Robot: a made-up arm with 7 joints.
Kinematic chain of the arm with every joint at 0, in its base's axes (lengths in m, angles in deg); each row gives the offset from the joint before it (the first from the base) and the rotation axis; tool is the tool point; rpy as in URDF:
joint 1: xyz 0 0 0.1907 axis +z
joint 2: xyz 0 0 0 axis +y
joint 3: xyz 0 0 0.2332 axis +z
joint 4: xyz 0.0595 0 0 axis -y
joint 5: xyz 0.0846 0 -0.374 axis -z
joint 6: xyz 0 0 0 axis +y
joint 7: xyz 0.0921 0 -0.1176 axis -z
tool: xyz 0 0 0 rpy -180 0 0
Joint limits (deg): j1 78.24..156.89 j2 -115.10..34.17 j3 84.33..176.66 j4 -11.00..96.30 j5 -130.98..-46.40 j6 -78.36..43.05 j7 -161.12..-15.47
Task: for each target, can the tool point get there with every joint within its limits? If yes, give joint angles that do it. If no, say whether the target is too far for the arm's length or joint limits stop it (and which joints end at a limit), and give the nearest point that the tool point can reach.
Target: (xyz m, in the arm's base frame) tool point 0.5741 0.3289 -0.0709
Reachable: no: joint limits stop it (at a limit: joint 1, joint 3) | nearest point 0.4092 -0.0399 -0.0664 | short by 0.404 m
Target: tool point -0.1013 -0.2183 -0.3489
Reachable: yes | joints 85.08 -80.82 166.01 66.64 -62.22 12.15 -81.95
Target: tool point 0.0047 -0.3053 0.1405
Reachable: yes | joints 124.76 -4.32 120.26 33.94 -111.03 -65.00 -114.37
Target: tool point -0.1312 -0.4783 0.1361
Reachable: yes | joints 125.52 -9.81 117.88 44.40 -59.92 -13.33 -63.35
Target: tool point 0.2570 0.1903 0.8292
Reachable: no: joint limits stop it (at a limit: joint 1, joint 2, joint 3, joint 4) | nearest point 0.1873 0.0464 0.7732 | short by 0.169 m
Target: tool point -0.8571 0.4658 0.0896
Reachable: no: too far | nearest point -0.5377 0.2516 0.2681 | short by 0.424 m
